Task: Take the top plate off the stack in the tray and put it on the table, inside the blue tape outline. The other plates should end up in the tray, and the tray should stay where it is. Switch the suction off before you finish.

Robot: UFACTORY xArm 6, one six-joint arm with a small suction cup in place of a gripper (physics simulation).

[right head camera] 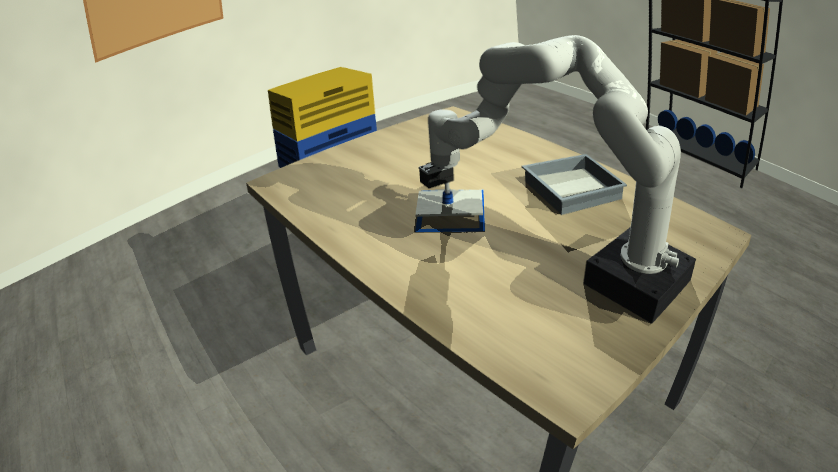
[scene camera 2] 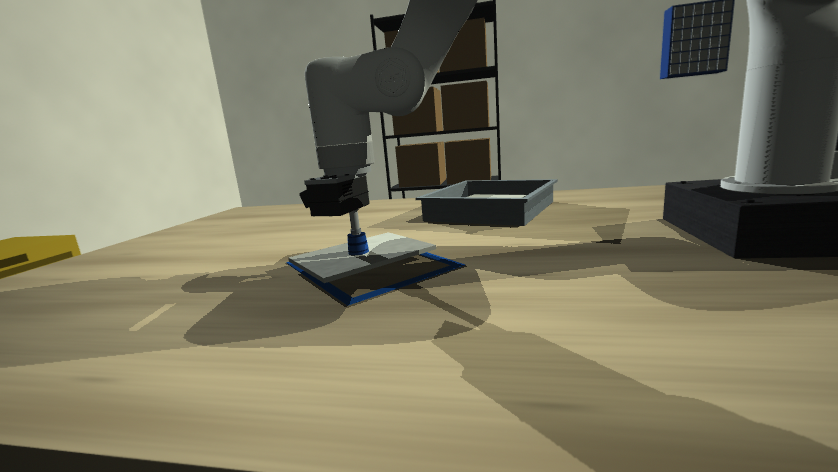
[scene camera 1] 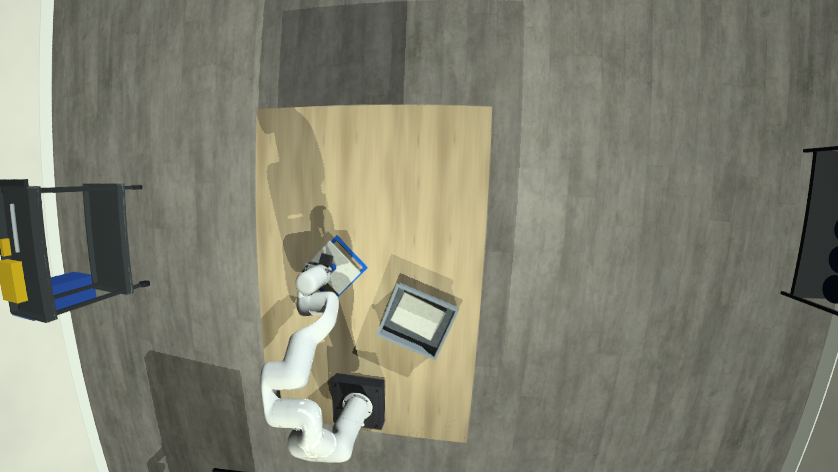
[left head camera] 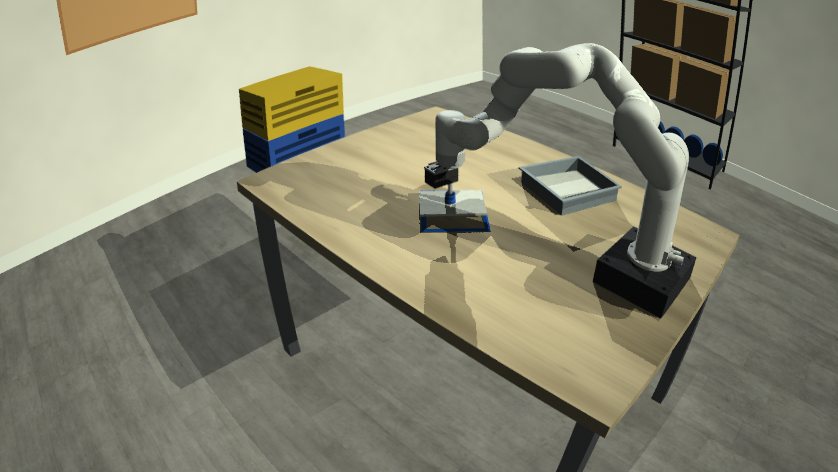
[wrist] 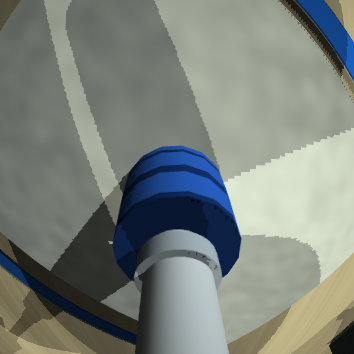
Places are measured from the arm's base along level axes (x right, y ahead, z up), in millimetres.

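Pixels of known places: hand at its tool point: [right head camera: 448,205] [scene camera 2: 359,259] [scene camera 1: 333,266] [left head camera: 450,205] [wrist: 173,180]; arm's base at its link origin: [right head camera: 644,257] [scene camera 2: 778,186] [scene camera 1: 357,405] [left head camera: 649,256].
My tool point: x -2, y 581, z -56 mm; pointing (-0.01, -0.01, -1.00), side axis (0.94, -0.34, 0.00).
Note:
For each thing: its top centre in the pictures, then the offset to it from my tool point. Level surfaces: height alone.
- pale grey plate at its top centre: [wrist: 189,202] [scene camera 2: 361,250] [right head camera: 449,201] [left head camera: 452,201] [scene camera 1: 333,268] dx +4, dy -4, dz +11 mm
- grey tray at its top centre: [scene camera 2: 490,188] [right head camera: 575,174] [left head camera: 571,176] [scene camera 1: 416,323] dx +298, dy -239, dz +42 mm
- wooden table at its surface level: dz -8 mm
The suction cup [left head camera: 450,198] [right head camera: 447,197] [scene camera 1: 333,267] [scene camera 2: 358,245] [wrist: 177,200] is pressed on the top face of a pale grey plate [left head camera: 469,203] [right head camera: 467,203] [scene camera 1: 348,272] [scene camera 2: 328,265] [wrist: 275,75] and holds it. The plate hangs low over the blue tape outline [left head camera: 454,231] [right head camera: 448,230] [scene camera 1: 364,267] [scene camera 2: 381,292] [wrist: 332,27], with a gap and shadow beneath it in scene camera 2. It covers part of the outline. The grey tray [left head camera: 589,201] [right head camera: 592,200] [scene camera 1: 406,346] [scene camera 2: 472,212] holds pale plates [left head camera: 565,184] [right head camera: 571,184] [scene camera 1: 417,316]; their number cannot be told.
The arm's black base [left head camera: 633,281] [right head camera: 627,284] [scene camera 1: 375,413] [scene camera 2: 779,228] stands on the wooden table [left head camera: 516,316] [right head camera: 504,316] [scene camera 1: 410,175] [scene camera 2: 293,398], near the tray. Yellow and blue crates [left head camera: 293,114] [right head camera: 322,111] and a shelf rack with boxes stand beyond the table.

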